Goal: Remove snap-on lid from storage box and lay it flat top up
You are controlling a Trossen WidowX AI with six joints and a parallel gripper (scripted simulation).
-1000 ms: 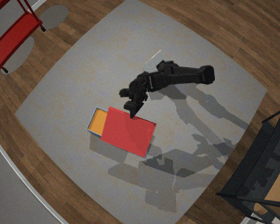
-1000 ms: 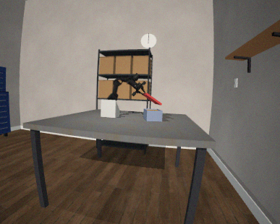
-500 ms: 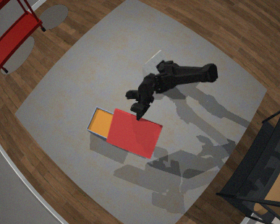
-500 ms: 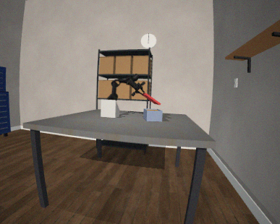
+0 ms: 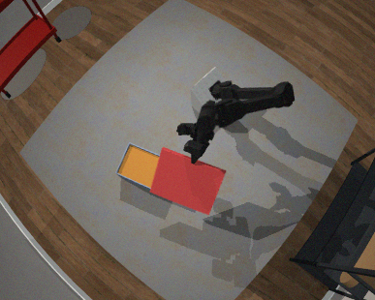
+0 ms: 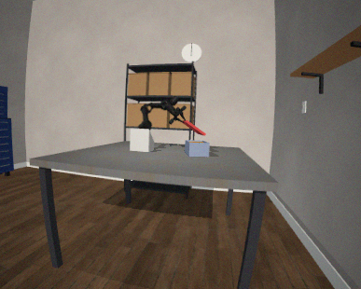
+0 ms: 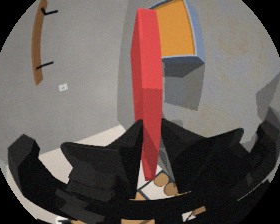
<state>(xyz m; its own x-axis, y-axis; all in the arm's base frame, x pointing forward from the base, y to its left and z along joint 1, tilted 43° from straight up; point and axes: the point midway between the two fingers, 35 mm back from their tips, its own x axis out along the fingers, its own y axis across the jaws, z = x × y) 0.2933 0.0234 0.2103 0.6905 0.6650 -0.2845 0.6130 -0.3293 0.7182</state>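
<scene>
My hand is 9 cm short of the red lid, 4 cm to the right of it and 6 cm above it. The rest, counted from my hand: storage box: 16 cm ahead, 15 cm to the right, 21 cm below.
</scene>
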